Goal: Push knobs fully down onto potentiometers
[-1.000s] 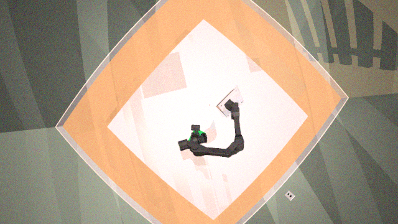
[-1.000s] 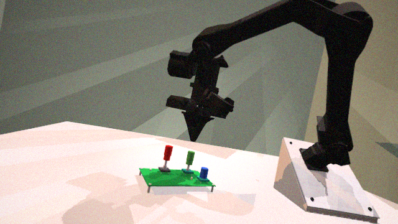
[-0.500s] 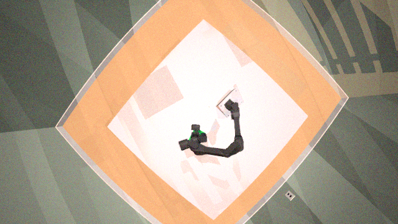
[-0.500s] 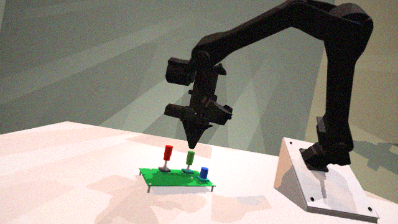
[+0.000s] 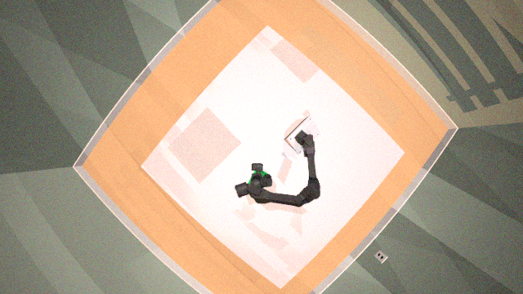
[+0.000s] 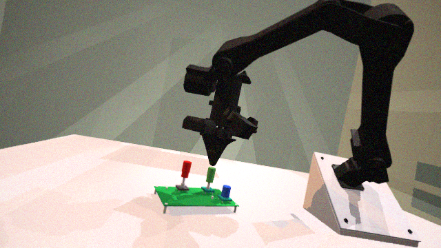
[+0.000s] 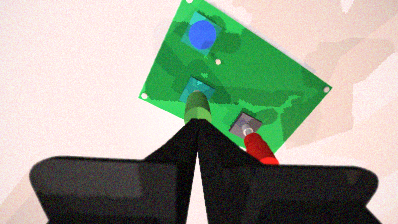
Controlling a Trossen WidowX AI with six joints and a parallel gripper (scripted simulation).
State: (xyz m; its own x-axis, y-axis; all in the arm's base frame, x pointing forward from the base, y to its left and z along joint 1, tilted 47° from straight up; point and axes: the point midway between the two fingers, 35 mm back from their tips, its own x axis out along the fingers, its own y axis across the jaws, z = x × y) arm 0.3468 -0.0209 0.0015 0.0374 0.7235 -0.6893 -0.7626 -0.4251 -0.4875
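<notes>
Now: gripper tip 20 mm above the green knob. Also, from my gripper tip: red knob (60 mm ahead, 20 mm below, 10 mm to the left).
</notes>
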